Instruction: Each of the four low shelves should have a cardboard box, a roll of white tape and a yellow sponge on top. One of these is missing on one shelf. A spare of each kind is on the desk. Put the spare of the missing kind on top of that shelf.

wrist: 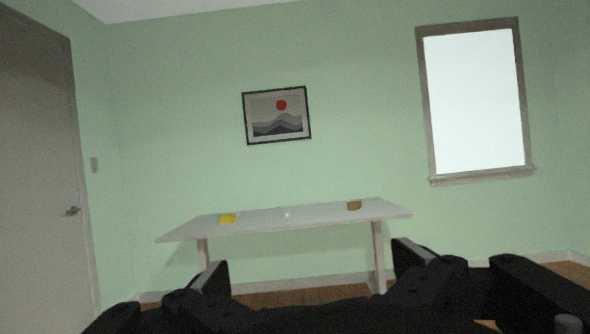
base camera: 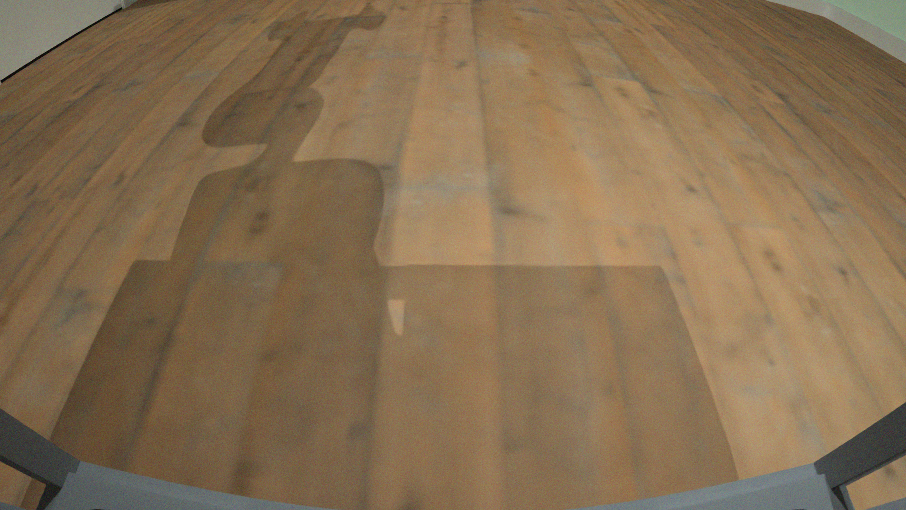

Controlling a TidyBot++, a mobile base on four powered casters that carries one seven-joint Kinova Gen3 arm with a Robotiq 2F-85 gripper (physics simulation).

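Frame: origin at the arm's base, x ahead, y left, z up, level; millimetres.
Seen in the pictures: gripper, fingertip midpoint: (wrist: 311, 267).
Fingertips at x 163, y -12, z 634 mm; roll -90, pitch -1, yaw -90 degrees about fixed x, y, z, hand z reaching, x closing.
Pixels of each thing's middle, then the offset from my fingertips to it. Level surfaces: height alone.
- white desk, surface height: 311 mm down
- yellow sponge, body centre: (wrist: 227, 218) 1875 mm ahead, 513 mm left, 289 mm down
- small white thing, body centre: (wrist: 284, 214) 1860 mm ahead, 116 mm left, 299 mm down
- brown cardboard box, body centre: (wrist: 353, 205) 1860 mm ahead, 361 mm right, 286 mm down
- Wooden floor, surface height: 1031 mm down
The white desk (wrist: 320, 220) stands against the far green wall in the wrist view. On its top, a yellow sponge (wrist: 227, 218) lies at the left, a small white thing (wrist: 287, 215), likely the roll of white tape, is near the middle, and a brown cardboard box (wrist: 354, 205) is at the right. My gripper (wrist: 311, 267) is open and empty, at the bottom of the wrist view, well short of the desk. The gripper does not show in the base camera view. None of the low shelves shows in either view.
Wooden floor (base camera: 570, 158) stretches ahead of the base, with the robot's shadow on it. A closed door (wrist: 40, 175) is at the left, a window (wrist: 475, 100) at the right, and a framed picture (wrist: 277, 127) hangs above the desk. A pale panel (base camera: 50, 31) stands at the back left.
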